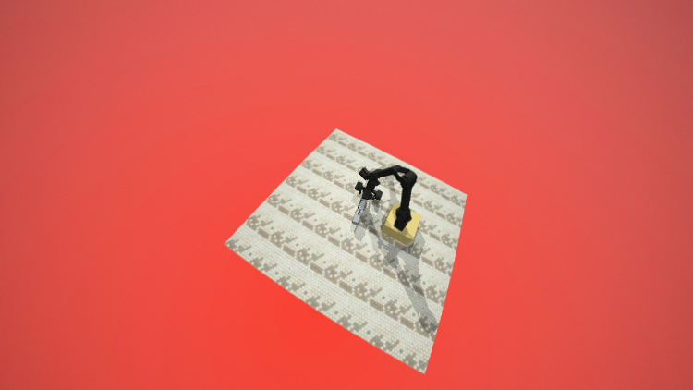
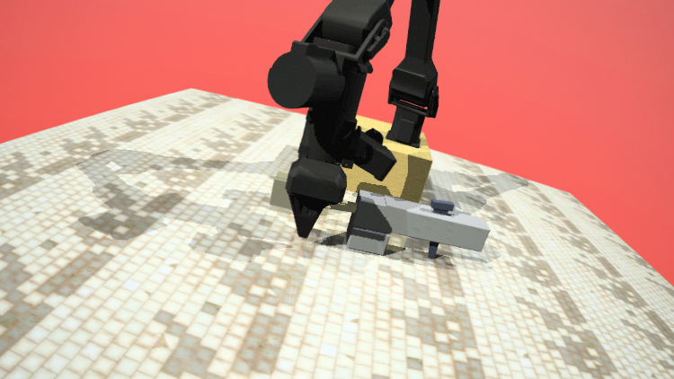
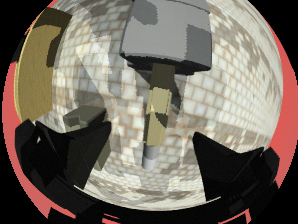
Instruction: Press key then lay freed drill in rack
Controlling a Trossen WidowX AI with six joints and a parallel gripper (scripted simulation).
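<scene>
Right now the drill is 4 cm to the left of my gripper tip, 3 cm above it and 1 cm behind it. The rest, counted from my gripper tip: dark key: 17 cm to the left, 4 cm behind, 4 cm above; then grey housing: 14 cm to the left, 3 cm behind, 3 cm above; then rack: 7 cm behind, 4 cm to the right.
</scene>
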